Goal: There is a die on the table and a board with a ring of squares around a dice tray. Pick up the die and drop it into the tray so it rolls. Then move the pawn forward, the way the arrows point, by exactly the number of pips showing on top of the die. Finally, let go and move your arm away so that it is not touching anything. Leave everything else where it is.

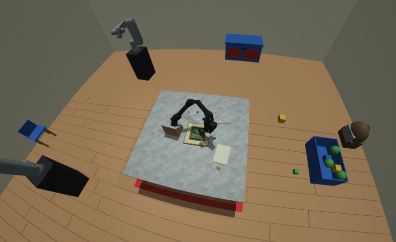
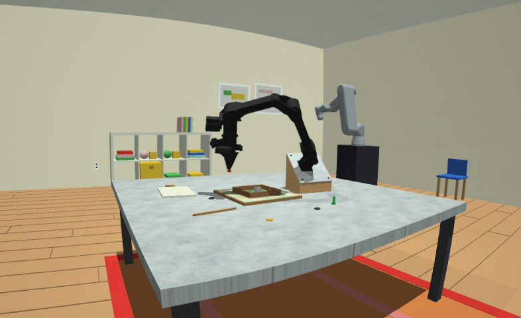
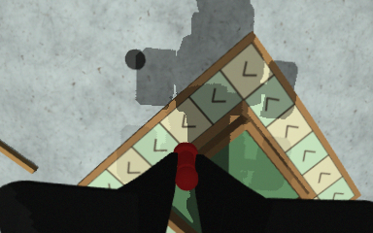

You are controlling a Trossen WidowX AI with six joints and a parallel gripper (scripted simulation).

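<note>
My gripper tip is 130 mm past the white die, 90 mm above it and 20 mm to the right of it. Also, from my gripper tip: red pawn right at my gripper tip; then green tray floor 120 mm behind, 110 mm below; then cream card 210 mm ahead, 150 mm to the right, 120 mm below.
</note>
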